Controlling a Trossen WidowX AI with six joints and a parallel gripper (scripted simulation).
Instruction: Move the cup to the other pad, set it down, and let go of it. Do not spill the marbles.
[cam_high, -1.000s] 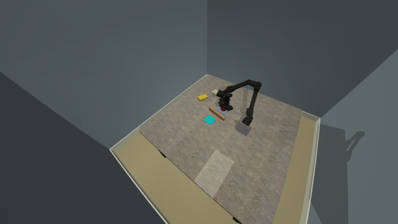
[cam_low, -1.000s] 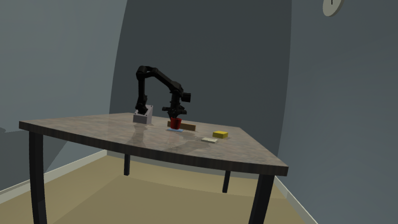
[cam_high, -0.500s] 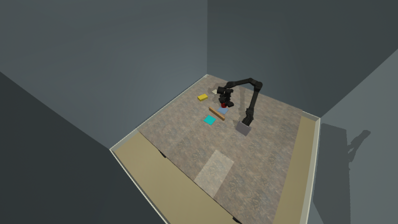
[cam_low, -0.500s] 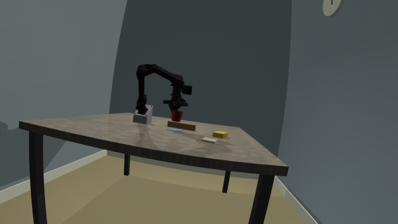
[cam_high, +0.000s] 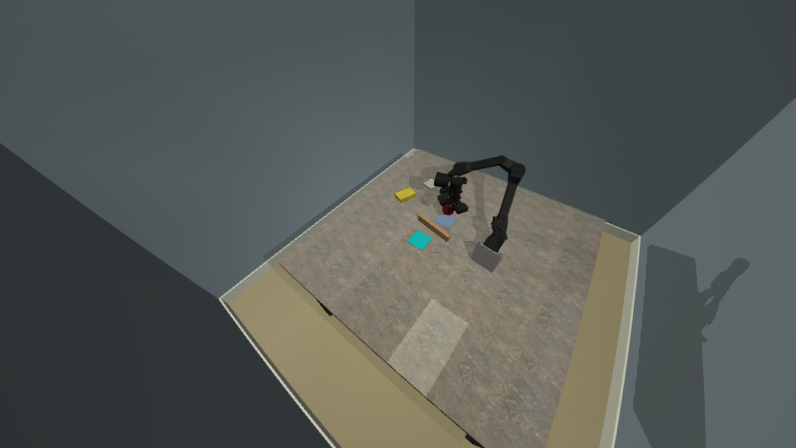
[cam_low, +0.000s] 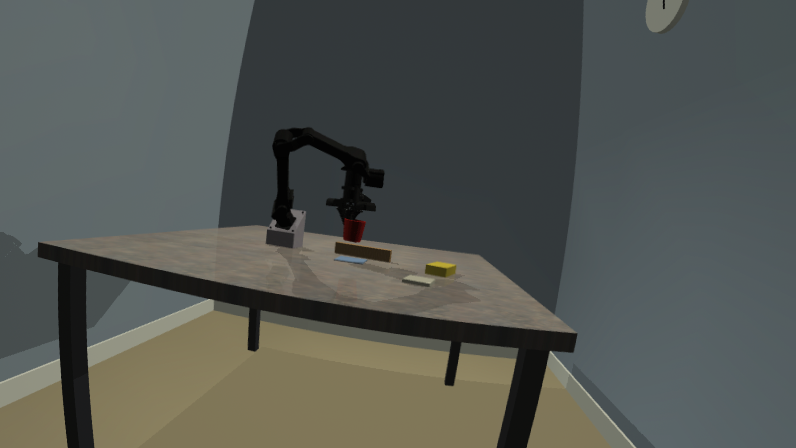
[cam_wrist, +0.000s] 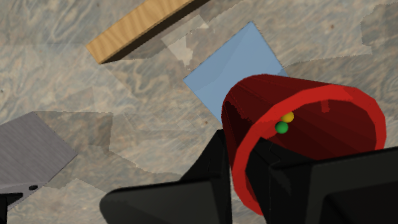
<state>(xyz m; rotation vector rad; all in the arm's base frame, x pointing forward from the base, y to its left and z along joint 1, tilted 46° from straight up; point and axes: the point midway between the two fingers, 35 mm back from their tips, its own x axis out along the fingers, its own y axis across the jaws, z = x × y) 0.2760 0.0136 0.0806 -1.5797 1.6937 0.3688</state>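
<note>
Right now my gripper tip is 40 mm short of the green marble, 30 mm to the left of it and 20 mm above it. The rest, counted from my gripper tip: blue pad: 110 mm below, 30 mm ahead, 10 mm to the right; then yellow marble: 40 mm ahead, 20 mm to the right, 20 mm below; then red cup: 30 mm ahead, 10 mm to the right.
</note>
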